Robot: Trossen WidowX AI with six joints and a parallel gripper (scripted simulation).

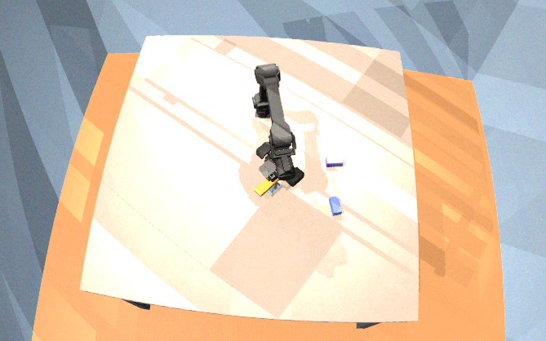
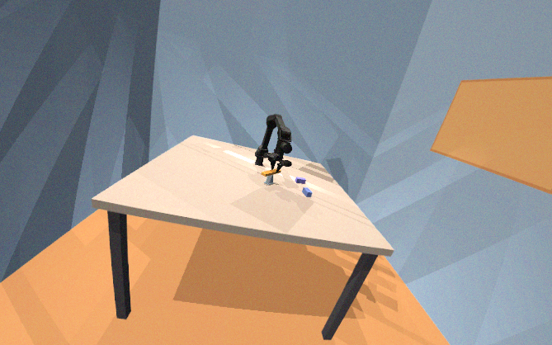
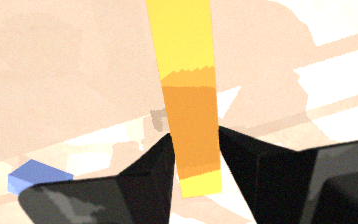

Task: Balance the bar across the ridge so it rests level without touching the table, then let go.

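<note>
Now: gripper tip 20 mm short of the bar and 20 mm to the left of it.
</note>
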